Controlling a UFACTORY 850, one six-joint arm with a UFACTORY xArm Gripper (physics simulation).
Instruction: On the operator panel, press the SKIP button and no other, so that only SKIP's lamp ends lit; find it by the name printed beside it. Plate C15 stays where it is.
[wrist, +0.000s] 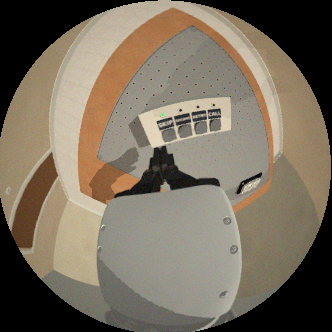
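The cream operator panel stands on the grey perforated board. It bears four round grey buttons in a row, each with a dark name label and a small lamp above. The SKIP button is at the left end, under its label SKIP, and its lamp is lit green. The lamps over RESUME, RETRY and CALL are dark. My gripper is shut and empty. Its tips show just below the panel's lower edge, below and left of the SKIP button, apart from it in this view. I cannot tell which thing is plate C15.
The perforated board lies on an orange-brown table top. A small dark-framed object with a pale face lies near the board's right corner. A brown door shows at the far left.
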